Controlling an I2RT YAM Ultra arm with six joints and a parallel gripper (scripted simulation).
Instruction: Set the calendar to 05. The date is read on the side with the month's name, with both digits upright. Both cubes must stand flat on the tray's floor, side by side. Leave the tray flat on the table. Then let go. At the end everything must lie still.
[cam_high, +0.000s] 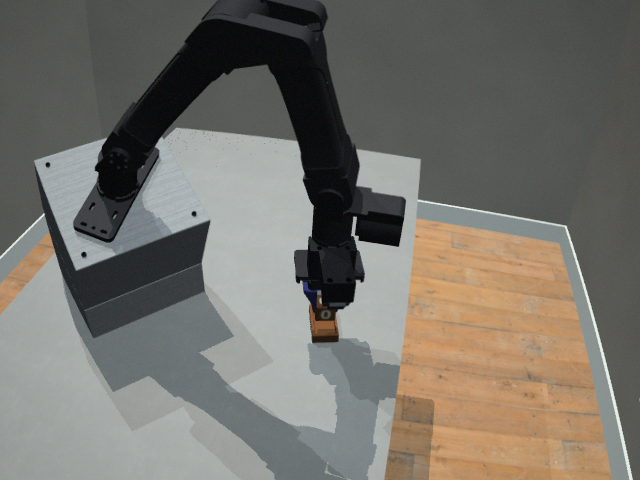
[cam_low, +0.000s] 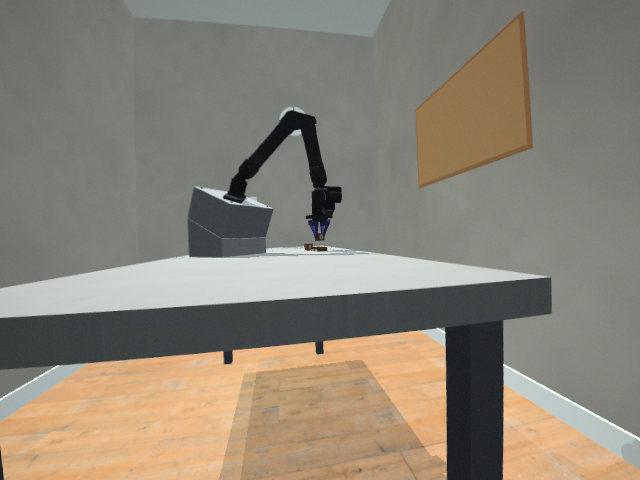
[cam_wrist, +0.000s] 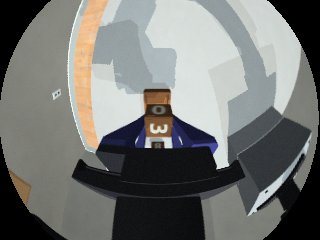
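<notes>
The brown wooden cube is right at my hand. The rest, counted from my hand: brown tray: 2 cm to the left, 5 cm below.
</notes>
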